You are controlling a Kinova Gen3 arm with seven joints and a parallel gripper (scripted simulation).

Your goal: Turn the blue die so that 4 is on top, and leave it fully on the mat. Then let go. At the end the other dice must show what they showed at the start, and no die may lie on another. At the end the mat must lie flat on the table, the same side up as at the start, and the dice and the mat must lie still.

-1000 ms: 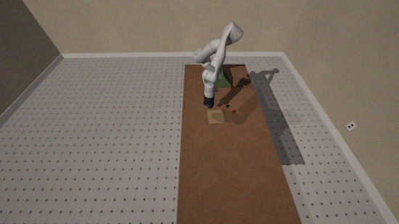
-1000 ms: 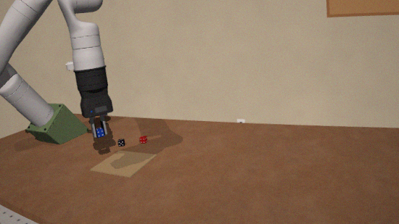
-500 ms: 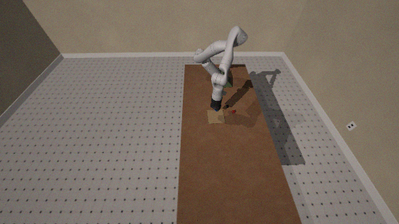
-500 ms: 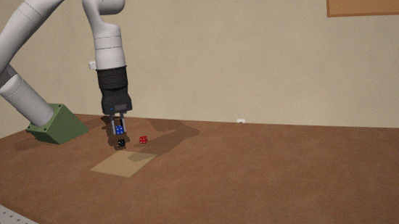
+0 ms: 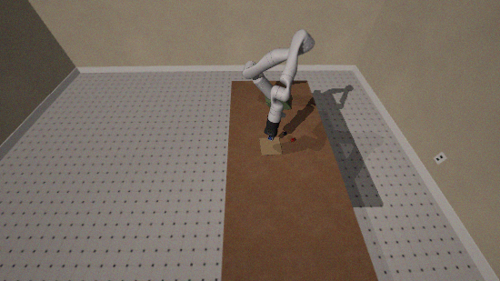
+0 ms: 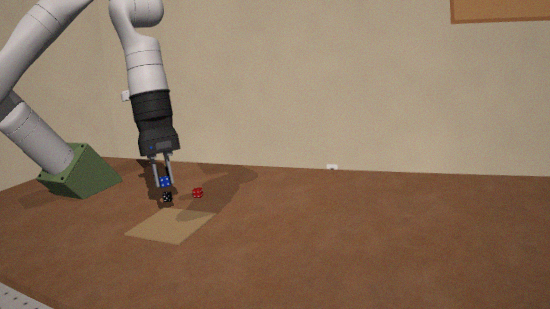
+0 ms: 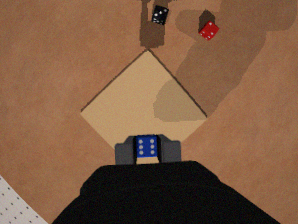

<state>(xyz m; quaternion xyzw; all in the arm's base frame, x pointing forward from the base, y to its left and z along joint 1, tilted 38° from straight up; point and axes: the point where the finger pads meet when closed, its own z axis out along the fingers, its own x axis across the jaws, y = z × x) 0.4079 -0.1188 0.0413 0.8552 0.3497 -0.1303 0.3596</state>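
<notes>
Right now the tan mat is 110 mm below my hand, 10 mm to the left of it and 10 mm behind it. The rest, counted from my hand: red die: 170 mm to the left, 100 mm below, 20 mm behind; blue die: 10 mm below; black die: 140 mm to the left, 100 mm below, 90 mm behind.
</notes>
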